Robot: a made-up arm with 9 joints. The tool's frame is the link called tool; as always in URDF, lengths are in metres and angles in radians.
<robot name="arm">
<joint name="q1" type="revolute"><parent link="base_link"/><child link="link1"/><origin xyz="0 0 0.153" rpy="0 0 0"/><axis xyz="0 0 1"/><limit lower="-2.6" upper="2.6" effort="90" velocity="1.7"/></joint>
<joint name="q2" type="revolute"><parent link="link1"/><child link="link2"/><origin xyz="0.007 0.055 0.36" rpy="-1.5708 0 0"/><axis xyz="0 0 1"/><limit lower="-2.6" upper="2.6" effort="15" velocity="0.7"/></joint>
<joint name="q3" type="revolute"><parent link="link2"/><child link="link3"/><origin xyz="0.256 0.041 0.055" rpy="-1.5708 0 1.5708"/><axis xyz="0 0 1"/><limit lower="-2.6" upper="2.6" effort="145" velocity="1.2"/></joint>
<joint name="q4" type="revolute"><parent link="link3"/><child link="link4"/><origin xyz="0.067 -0.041 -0.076" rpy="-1.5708 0 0"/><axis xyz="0 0 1"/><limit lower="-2.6" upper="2.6" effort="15" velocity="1.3"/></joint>
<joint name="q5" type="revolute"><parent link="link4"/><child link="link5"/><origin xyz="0.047 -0.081 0.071" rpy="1.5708 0 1.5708"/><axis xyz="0 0 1"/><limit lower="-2.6" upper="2.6" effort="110" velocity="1.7"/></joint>
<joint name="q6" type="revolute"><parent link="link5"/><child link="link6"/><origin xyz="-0.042 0.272 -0.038" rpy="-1.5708 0 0"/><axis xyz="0 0 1"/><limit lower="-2.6" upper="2.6" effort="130" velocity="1.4"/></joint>
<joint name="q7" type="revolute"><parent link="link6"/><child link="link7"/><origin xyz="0.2 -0.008 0.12" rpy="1.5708 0 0"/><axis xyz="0 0 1"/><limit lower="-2.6" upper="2.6" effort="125" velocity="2.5"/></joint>
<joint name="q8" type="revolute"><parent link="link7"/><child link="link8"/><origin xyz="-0.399 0.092 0.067" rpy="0 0 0"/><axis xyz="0 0 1"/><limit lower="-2.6" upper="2.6" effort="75" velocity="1"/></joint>
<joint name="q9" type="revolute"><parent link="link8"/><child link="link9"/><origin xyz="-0.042 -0.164 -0.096" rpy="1.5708 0 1.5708"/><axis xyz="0 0 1"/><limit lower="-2.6" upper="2.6" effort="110" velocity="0.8"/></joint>
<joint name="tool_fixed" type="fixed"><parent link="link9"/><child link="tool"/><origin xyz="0.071 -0.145 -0.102" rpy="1.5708 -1.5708 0"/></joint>
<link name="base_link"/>
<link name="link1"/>
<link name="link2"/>
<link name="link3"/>
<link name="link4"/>
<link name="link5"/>
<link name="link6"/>
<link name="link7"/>
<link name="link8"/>
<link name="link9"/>
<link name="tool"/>
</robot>
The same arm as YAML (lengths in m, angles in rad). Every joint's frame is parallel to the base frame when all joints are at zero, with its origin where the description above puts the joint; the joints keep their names.
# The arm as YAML. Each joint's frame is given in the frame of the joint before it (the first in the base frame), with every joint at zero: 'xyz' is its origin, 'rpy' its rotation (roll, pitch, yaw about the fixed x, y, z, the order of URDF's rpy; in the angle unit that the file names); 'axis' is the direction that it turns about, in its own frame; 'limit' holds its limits. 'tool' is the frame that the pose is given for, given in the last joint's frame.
units:
  length: m
  angle: rad
joints:
  - name: q1
    type: revolute
    origin:
      xyz: [0.0, 0.0, 0.153]
      rpy: [0.0, 0.0, 0.0]
    axis: [0.0, 0.0, 1.0]
    limit:
      lower: -2.6
      upper: 2.6
  - name: q2
    type: revolute
    origin:
      xyz: [0.007, 0.055, 0.36]
      rpy: [0.0, 0.0, 0.0]
    axis: [0.0, 1.0, 0.0]
    limit:
      lower: -2.6
      upper: 2.6
  - name: q3
    type: revolute
    origin:
      xyz: [0.256, 0.055, -0.041]
      rpy: [0.0, 0.0, 0.0]
    axis: [-1.0, 0.0, 0.0]
    limit:
      lower: -2.6
      upper: 2.6
  - name: q4
    type: revolute
    origin:
      xyz: [0.076, 0.041, -0.067]
      rpy: [0.0, 0.0, 0.0]
    axis: [0.0, -1.0, 0.0]
    limit:
      lower: -2.6
      upper: 2.6
  - name: q5
    type: revolute
    origin:
      xyz: [-0.081, -0.071, -0.047]
      rpy: [0.0, 0.0, 0.0]
    axis: [0.0, 0.0, -1.0]
    limit:
      lower: -2.6
      upper: 2.6
  - name: q6
    type: revolute
    origin:
      xyz: [-0.042, -0.272, 0.038]
      rpy: [0.0, 0.0, 0.0]
    axis: [0.0, -1.0, 0.0]
    limit:
      lower: -2.6
      upper: 2.6
  - name: q7
    type: revolute
    origin:
      xyz: [0.2, -0.12, -0.008]
      rpy: [0.0, 0.0, 0.0]
    axis: [0.0, 0.0, -1.0]
    limit:
      lower: -2.6
      upper: 2.6
  - name: q8
    type: revolute
    origin:
      xyz: [-0.399, -0.092, -0.067]
      rpy: [0.0, 0.0, 0.0]
    axis: [0.0, 0.0, -1.0]
    limit:
      lower: -2.6
      upper: 2.6
  - name: q9
    type: revolute
    origin:
      xyz: [-0.042, 0.164, 0.096]
      rpy: [0.0, 0.0, 0.0]
    axis: [1.0, 0.0, 0.0]
    limit:
      lower: -2.6
      upper: 2.6
tool:
  origin:
    xyz: [-0.102, -0.071, 0.145]
    rpy: [0.0, 0.0, 0.0]

